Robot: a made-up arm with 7 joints.
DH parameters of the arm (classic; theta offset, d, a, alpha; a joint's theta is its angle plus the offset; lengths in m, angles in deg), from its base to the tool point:
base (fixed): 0 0.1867 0 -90
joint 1: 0 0.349 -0.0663 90
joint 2: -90 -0.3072 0.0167 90
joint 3: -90 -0.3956 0.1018 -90
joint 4: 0 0.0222 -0.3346 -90
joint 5: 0 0.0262 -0.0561 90
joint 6: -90 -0.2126 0.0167 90
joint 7: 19.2 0 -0.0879 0
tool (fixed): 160.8 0.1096 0 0
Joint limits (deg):
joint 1: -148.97..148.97
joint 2: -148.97..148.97
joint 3: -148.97..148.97
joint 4: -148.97..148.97
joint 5: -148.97..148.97
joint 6: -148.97..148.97
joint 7: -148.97..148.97
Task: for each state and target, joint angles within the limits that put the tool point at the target. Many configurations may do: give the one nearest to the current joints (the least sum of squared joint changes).
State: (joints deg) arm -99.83 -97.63 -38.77 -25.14 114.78 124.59 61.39
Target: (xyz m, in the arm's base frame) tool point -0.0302 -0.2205 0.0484
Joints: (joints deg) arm -106.79 -53.64 -26.94 -9.20 116.96 123.39 56.74
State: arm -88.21 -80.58 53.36 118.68 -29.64 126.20 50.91
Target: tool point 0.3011 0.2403 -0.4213
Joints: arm -53.29 -99.96 81.14 104.28 -15.01 122.96 43.82
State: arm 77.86 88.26 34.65 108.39 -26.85 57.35 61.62
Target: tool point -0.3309 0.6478 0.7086
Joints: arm 123.69 83.35 3.49 116.51 -50.26 60.03 64.89
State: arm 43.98 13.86 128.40 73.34 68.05 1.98 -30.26
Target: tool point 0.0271 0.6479 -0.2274
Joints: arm 13.67 -21.97 125.56 46.57 77.63 -3.59 -37.44
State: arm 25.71 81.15 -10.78 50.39 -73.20 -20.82 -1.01
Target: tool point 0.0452 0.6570 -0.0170
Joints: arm 19.81 49.32 -24.33 61.35 -80.43 -30.36 -9.91
